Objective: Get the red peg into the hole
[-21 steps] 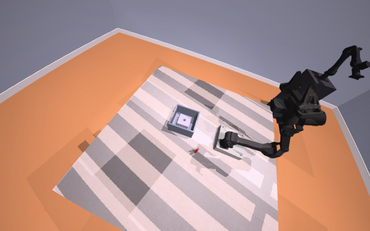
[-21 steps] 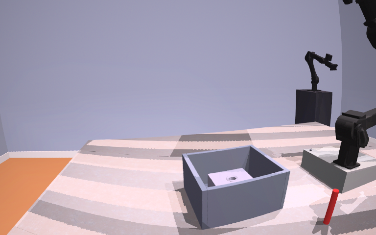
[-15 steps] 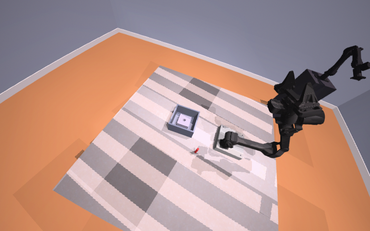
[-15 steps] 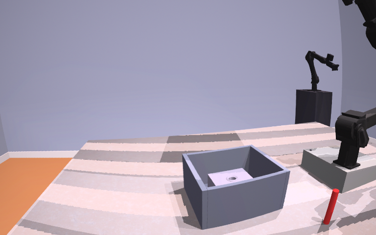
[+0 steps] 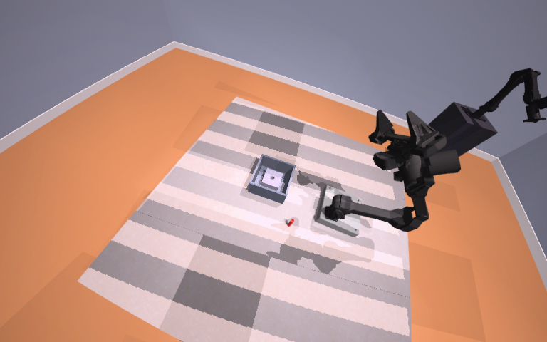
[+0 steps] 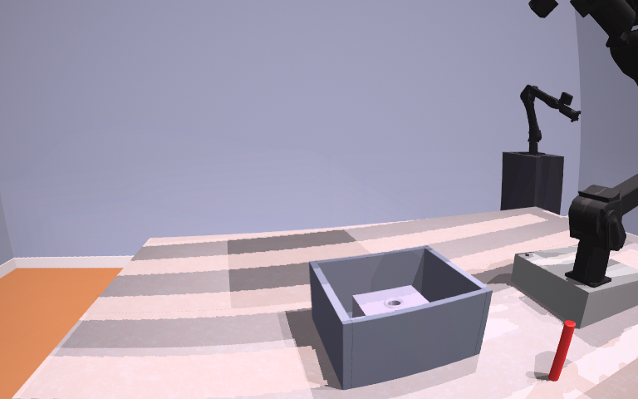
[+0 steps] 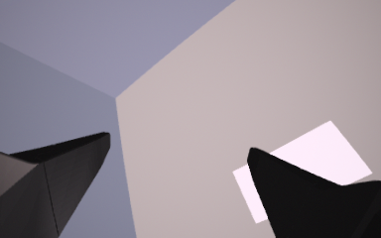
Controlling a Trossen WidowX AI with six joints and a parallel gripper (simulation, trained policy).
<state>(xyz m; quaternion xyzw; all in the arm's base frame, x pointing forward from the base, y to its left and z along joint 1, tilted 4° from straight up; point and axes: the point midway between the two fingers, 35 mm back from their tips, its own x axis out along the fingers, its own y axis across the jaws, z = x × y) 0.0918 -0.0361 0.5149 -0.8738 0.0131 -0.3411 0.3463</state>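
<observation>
Right now the red peg is 110 mm ahead of my gripper tip, 140 mm to the left of it and 560 mm below it. The rest, counted from my gripper tip: pale plate: 240 mm ahead, 60 mm to the right, 550 mm below; grey box: 240 mm ahead, 60 mm to the right, 570 mm below.
</observation>
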